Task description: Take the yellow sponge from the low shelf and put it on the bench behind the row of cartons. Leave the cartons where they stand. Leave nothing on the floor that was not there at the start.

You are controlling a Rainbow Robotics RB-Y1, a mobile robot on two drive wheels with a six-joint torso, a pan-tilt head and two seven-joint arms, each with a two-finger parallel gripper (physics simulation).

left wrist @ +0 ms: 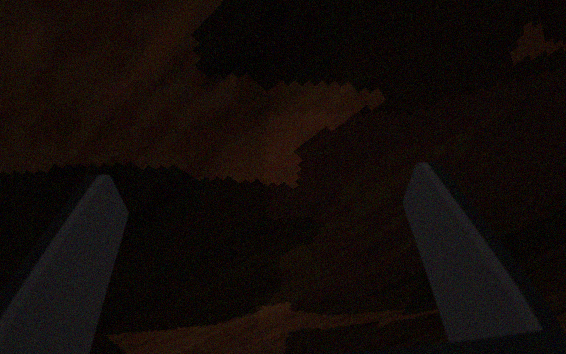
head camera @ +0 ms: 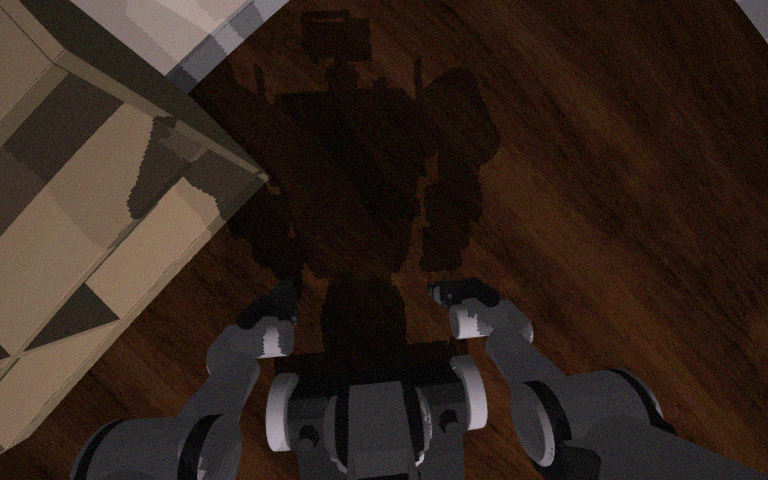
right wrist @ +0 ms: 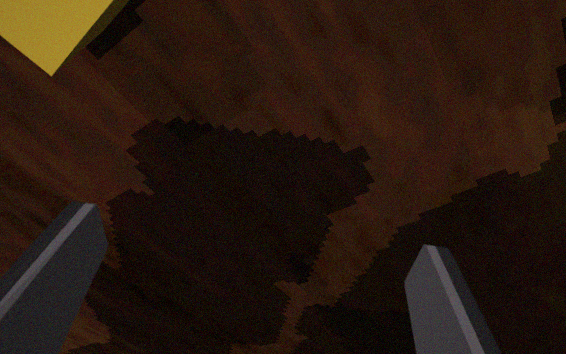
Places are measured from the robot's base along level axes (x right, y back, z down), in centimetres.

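Pixels of known places: left gripper, fingertip midpoint: [left wrist: 265, 188] [head camera: 292, 297]; right gripper, fingertip midpoint: [head camera: 446, 283] [right wrist: 259, 245].
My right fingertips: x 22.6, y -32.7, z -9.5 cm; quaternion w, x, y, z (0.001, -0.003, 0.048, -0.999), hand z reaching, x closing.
Behind a point stands the place of what it marks.
A yellow block [right wrist: 50, 30] @[x 30.8, y -28.7, z -4.6 cm], which looks like the sponge, shows in part at the top left corner of the right wrist view, over the dark wooden floor. It lies beyond the left-hand finger in that picture and outside the gap between the fingers. It does not show in the head view. My right gripper [head camera: 433, 291] @[x 22.6, y -32.7, z -9.5 cm] [right wrist: 259, 245] @[x 22.6, y -32.7, z -9.5 cm] is open and empty, with floor and shadow between its fingers. My left gripper [head camera: 294, 302] @[x -21.5, y -32.7, z -9.4 cm] [left wrist: 265, 188] @[x -21.5, y -32.7, z -9.4 cm] is open and empty above shadowed floor. The row of cartons cannot be made out in these views.
A tan box-like piece of furniture [head camera: 161, 249] @[x -58.5, y -48.9, z -8.0 cm] with ledges and recesses fills the left of the head view, its corner close ahead of my left arm. A pale surface [head camera: 169, 28] @[x -46.1, y -105.4, z -18.2 cm] lies beyond it at the top. Another pale edge [head camera: 757, 14] @[x 163.3, y -125.8, z -2.8 cm] shows at the top right.
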